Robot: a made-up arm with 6 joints. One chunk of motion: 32 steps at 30 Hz.
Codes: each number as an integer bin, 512 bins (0 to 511) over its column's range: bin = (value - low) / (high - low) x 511, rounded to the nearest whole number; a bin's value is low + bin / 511 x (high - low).
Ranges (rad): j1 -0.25..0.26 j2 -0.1..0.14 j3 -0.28..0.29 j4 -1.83..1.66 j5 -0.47..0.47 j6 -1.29..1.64
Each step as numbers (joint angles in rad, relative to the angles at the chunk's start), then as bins.
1 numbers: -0.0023 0.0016 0.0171 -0.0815 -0.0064 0.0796
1 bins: 248 216 266 256 252 239
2 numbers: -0.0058 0.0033 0.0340 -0.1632 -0.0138 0.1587
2 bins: 245 220 281 244 248 253
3 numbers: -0.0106 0.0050 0.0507 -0.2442 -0.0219 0.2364
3 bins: 240 224 296 232 244 266
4 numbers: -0.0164 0.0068 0.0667 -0.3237 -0.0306 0.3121
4 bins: 234 227 311 221 239 279
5 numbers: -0.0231 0.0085 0.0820 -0.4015 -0.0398 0.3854
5 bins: 227 231 325 209 234 292
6 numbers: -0.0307 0.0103 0.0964 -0.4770 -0.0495 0.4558
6 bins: 220 235 337 198 229 304
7 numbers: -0.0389 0.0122 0.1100 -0.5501 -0.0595 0.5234
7 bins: 212 239 350 187 223 316
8 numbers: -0.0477 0.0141 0.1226 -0.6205 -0.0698 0.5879
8 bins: 203 243 361 177 218 328
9 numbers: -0.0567 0.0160 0.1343 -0.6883 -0.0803 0.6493
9 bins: 194 247 371 167 212 338
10 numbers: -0.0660 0.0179 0.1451 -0.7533 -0.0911 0.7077
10 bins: 184 251 381 158 206 348
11 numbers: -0.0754 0.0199 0.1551 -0.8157 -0.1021 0.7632
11 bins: 175 255 390 149 200 358
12 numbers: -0.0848 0.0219 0.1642 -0.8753 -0.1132 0.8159
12 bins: 166 260 398 140 194 367
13 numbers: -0.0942 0.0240 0.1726 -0.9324 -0.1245 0.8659
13 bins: 156 264 406 131 188 376
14 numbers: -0.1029 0.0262 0.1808 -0.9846 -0.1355 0.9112
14 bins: 147 269 413 124 182 384
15 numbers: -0.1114 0.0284 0.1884 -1.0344 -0.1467 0.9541
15 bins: 139 273 420 116 176 391
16 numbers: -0.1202 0.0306 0.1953 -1.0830 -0.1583 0.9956
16 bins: 130 278 426 109 169 399
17 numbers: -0.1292 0.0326 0.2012 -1.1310 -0.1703 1.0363
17 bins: 121 282 431 102 163 406
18 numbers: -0.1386 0.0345 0.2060 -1.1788 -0.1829 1.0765
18 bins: 112 286 436 95 156 413
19 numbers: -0.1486 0.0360 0.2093 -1.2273 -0.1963 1.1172
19 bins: 102 290 439 88 149 420
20 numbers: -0.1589 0.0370 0.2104 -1.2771 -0.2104 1.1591
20 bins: 91 292 440 81 141 427
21 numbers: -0.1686 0.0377 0.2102 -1.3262 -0.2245 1.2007
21 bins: 82 293 439 74 133 434
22 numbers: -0.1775 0.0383 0.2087 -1.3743 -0.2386 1.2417
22 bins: 73 294 438 67 126 442
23 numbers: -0.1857 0.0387 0.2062 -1.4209 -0.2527 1.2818
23 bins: 64 295 436 60 118 449
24 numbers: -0.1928 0.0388 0.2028 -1.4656 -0.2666 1.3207
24 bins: 57 296 433 53 111 455
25 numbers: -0.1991 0.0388 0.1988 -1.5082 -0.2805 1.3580
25 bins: 51 296 429 47 103 462
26 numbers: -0.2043 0.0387 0.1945 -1.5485 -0.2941 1.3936
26 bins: 46 295 425 41 96 468
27 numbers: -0.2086 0.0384 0.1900 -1.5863 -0.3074 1.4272
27 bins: 41 295 421 36 88 474
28 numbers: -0.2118 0.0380 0.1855 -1.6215 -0.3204 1.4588
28 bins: 38 294 417 31 81 479
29 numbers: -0.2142 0.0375 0.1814 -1.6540 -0.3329 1.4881
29 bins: 36 293 414 26 75 485
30 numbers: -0.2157 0.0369 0.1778 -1.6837 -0.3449 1.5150
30 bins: 34 291 410 21 68 489
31 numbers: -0.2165 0.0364 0.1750 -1.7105 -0.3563 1.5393
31 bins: 34 290 408 17 62 493
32 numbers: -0.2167 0.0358 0.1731 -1.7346 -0.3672 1.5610
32 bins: 33 289 406 14 56 497
